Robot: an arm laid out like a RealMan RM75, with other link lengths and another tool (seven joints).
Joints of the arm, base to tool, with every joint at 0 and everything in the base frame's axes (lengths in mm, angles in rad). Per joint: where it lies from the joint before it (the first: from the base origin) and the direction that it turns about. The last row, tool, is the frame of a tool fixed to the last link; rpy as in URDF.
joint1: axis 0 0 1 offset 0 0 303
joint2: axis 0 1 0 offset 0 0 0
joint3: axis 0 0 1 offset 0 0 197.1
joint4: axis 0 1 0 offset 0 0 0
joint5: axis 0 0 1 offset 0 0 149.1
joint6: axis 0 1 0 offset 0 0 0
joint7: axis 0 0 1 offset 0 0 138.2
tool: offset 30 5 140 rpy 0 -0.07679 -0.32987
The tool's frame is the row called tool.
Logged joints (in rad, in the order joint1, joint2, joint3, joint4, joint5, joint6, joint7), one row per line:
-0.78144, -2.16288, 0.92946, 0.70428, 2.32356, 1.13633, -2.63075
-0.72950, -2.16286, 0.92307, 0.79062, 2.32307, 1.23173, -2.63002
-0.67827, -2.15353, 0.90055, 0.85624, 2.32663, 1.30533, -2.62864
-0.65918, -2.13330, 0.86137, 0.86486, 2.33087, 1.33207, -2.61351
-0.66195, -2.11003, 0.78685, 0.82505, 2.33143, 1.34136, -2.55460
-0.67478, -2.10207, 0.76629, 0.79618, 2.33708, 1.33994, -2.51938
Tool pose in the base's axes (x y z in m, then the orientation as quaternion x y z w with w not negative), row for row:
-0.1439, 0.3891, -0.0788, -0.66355, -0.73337, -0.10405, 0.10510
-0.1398, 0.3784, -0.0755, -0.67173, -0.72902, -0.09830, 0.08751
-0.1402, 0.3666, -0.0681, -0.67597, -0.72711, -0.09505, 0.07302
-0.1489, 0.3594, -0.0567, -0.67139, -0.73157, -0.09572, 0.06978
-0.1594, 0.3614, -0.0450, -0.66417, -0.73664, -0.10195, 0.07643
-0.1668, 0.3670, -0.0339, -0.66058, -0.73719, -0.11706, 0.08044
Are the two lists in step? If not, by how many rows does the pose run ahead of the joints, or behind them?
The pose runs 1 row behind the joints: the pose in row i belongs to the joints in row i - 1.
